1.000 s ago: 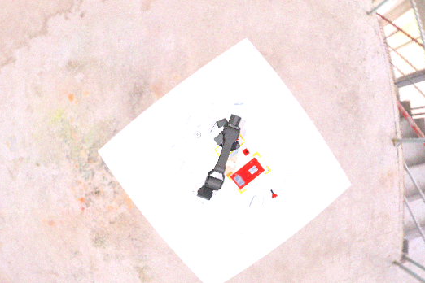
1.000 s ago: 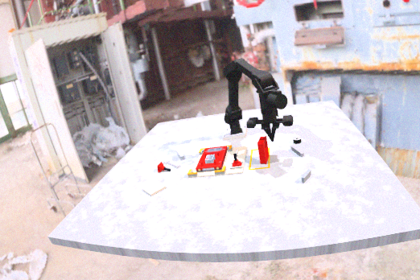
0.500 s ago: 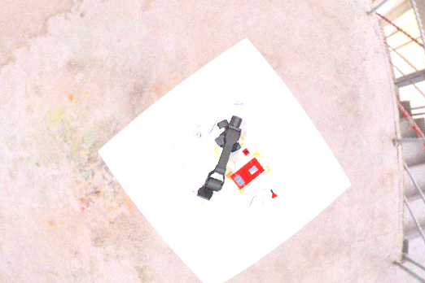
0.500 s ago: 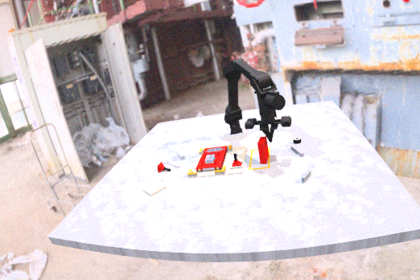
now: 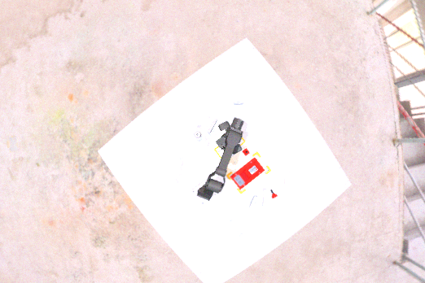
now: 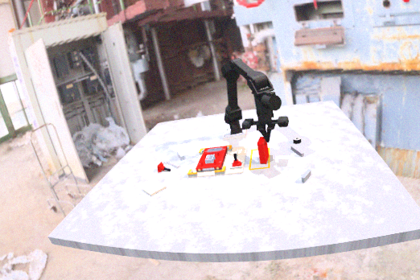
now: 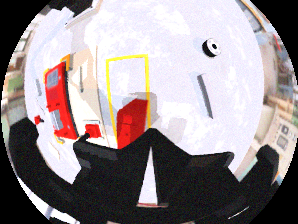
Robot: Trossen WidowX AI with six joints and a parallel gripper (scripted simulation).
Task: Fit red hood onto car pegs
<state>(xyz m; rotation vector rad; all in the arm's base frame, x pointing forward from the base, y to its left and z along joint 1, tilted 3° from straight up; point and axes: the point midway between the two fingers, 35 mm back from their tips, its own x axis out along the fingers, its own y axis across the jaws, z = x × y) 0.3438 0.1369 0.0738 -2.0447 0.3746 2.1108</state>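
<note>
Now: the red hood 20 mm to the right of my gripper tip and 30 mm below it. The rest, counted from my gripper tip: pale flat piece 110 mm ahead, 480 mm to the right, 70 mm below; then black ring 120 mm behind, 150 mm to the left, 70 mm below.
</note>
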